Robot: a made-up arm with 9 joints. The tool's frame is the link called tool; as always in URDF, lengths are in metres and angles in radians.
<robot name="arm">
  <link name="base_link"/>
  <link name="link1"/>
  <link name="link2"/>
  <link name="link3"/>
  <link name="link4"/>
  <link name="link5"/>
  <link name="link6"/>
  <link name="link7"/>
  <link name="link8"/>
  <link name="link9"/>
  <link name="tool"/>
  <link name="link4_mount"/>
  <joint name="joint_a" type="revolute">
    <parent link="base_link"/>
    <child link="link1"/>
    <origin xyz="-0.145 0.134 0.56"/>
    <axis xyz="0 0 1"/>
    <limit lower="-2.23" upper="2.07" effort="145" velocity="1.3"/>
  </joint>
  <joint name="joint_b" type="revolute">
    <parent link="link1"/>
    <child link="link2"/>
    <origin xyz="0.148 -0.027 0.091" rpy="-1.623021 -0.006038 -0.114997"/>
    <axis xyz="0 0 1"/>
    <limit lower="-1.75" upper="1.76" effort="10" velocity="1.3"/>
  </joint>
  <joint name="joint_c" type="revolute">
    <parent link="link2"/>
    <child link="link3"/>
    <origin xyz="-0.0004 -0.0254 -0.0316" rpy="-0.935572 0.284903 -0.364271"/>
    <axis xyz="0 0 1"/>
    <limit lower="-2.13" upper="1.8" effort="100" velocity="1.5"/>
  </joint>
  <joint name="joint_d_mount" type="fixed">
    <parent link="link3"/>
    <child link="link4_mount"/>
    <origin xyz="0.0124 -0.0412 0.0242"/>
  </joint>
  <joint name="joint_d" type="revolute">
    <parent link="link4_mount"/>
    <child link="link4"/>
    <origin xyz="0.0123 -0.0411 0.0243" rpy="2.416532 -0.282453 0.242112"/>
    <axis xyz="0 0 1"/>
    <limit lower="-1.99" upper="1.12" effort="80" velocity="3"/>
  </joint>
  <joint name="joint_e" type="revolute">
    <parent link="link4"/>
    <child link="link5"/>
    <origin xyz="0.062 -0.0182 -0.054" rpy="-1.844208 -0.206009 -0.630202"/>
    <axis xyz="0 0 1"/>
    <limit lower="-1.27" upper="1.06" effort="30" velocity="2.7"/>
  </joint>
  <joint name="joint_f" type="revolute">
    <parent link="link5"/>
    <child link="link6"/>
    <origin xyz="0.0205 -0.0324 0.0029" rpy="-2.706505 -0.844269 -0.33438"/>
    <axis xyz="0 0 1"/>
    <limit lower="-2.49" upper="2.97" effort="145" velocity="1.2"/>
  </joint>
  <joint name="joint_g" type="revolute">
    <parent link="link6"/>
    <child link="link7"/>
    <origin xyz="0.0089 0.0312 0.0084" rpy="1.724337 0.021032 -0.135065"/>
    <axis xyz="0 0 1"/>
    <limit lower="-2.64" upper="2.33" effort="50" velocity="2.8"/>
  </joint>
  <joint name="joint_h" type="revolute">
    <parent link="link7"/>
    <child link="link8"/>
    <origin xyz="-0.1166 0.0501 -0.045" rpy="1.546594 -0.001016 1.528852"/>
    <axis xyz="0 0 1"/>
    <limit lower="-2.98" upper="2.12" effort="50" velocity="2.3"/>
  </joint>
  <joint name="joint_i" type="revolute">
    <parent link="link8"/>
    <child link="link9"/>
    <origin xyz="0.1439 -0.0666 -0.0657" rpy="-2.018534 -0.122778 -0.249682"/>
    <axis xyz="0 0 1"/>
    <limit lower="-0.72" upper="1.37" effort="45" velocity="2.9"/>
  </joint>
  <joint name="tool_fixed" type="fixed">
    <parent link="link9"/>
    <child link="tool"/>
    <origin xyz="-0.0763 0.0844 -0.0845" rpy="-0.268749 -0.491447 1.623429"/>
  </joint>
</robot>
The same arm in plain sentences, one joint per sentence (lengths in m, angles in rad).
The arm has nine revolute joints in a row. What follows holds with every joint at zero, and every direction is one of the base frame's.
The first joint lies 0.145 m along -x and 0.134 m along +y and 0.56 m along +z from the base frame's origin and turns about +z, from -2.23 to 2.07 rad.
The second joint lies 0.148 m along +x and 0.027 m along -y and 0.091 m along +z from the first joint and turns about the direction (0.114901, 0.992005, -0.0522), from -1.75 to 1.76 rad.
The third joint lies 0.004 m along -x and 0.03 m along -y and 0.027 m along +z from the second joint and turns about the direction (0.505101, 0.477701, -0.718801), from -2.13 to 1.8 rad.
The fourth joint lies 0.053 m along +x and 0.08 m along +y and 0.0229 m along +z from the third joint and turns about +z, from -1.99 to 1.12 rad.
The fifth joint lies 0.05 m along +x and 0.0409 m along -y and 0.054 m along -z from the fourth joint and turns about the direction (0.854326, 0.447514, -0.264308), from -1.27 to 1.06 rad.
The sixth joint lies 0.017 m along +x and 0.0059 m along -y and 0.034 m along +z from the fifth joint and turns about the direction (-0.145804, -0.977426, 0.152904), from -2.49 to 2.97 rad.
The seventh joint lies 0.004 m along +x and 0.004 m along -y and 0.033 m along +z from the sixth joint and turns about -z, from -2.64 to 2.33 rad.
The eighth joint lies 0.122 m along -x and 0.035 m along -y and 0.045 m along +z from the seventh joint and turns about the direction (0.996112, -0.084701, -0.0242), from -2.98 to 2.12 rad.
The ninth joint lies 0.076 m along -x and 0.138 m along -y and 0.068 m along +z from the eighth joint and turns about the direction (-0.471902, -0.234101, -0.850003), from -0.72 to 1.37 rad.
The tool frame, which is the frame that the pose is given for, lies 0.038 m along -x and 0.1 m along +y and 0.0929 m along +z from the ninth joint; its axes are the base frame's turned by roll 3.1416, pitch 0 and yaw 3.1416 rad (as in URDF: about the fixed x, then y, then z).

